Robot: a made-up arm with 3 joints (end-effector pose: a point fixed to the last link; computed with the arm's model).
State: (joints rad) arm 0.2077 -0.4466 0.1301
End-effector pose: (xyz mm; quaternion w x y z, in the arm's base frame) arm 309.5 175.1 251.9 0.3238 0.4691 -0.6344 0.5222
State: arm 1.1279 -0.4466 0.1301
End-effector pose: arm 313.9 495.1 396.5 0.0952 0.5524 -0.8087 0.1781
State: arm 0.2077 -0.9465 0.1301
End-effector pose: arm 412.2 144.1 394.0 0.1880 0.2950 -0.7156 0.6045
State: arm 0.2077 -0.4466 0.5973
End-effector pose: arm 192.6 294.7 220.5 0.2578 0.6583 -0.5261 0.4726
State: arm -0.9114 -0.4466 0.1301
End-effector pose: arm 323.3 -172.6 486.8 0.5075 0.2396 -0.2503 0.7889
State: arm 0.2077 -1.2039 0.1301
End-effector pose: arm 433.8 125.4 481.8 0.1129 0.1975 -0.7404 0.6325
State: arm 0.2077 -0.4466 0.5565
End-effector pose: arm 204.8 286.0 221.5 0.2642 0.6431 -0.5368 0.4780
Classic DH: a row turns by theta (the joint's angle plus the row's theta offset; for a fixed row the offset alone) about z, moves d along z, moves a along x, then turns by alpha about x. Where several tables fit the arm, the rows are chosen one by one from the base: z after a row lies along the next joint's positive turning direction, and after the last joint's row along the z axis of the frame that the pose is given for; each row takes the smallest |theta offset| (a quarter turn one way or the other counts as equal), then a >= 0, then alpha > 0; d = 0 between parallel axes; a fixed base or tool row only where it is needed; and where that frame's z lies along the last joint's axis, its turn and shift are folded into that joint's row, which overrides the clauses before.
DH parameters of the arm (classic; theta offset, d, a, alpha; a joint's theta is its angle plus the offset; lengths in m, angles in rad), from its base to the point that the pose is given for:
base (fixed): -1.5631 0.6623 -0.1866 -1.6181
joint 1: -1.5704 0.0843 -0.1215 1.5631
joint 2: -0.7857 -0.0987 0.0302 -0.8522
joint 3: 0 -0.1796 -0.3614 -2.2893
tool (fixed): -0.7384 -0.0887 0 0

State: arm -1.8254 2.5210 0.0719
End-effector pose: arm -210.8 291.1 754.8 0.8864 -0.1136 -0.0666 -0.4439
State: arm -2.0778 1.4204 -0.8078
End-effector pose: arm -14.3 30.3 1138.4 0.7986 -0.4313 0.2928 0.3008
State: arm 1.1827 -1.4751 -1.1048
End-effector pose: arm 148.6 -36.4 314.8 0.2547 -0.3763 -0.8874 -0.0774
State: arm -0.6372 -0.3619 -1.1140
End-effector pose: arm 304.4 -197.0 802.5 0.3422 -0.2553 -0.4541 0.7820
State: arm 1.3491 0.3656 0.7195
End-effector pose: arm -98.5 601.0 614.2 0.1489 -0.9178 0.3661 0.0396
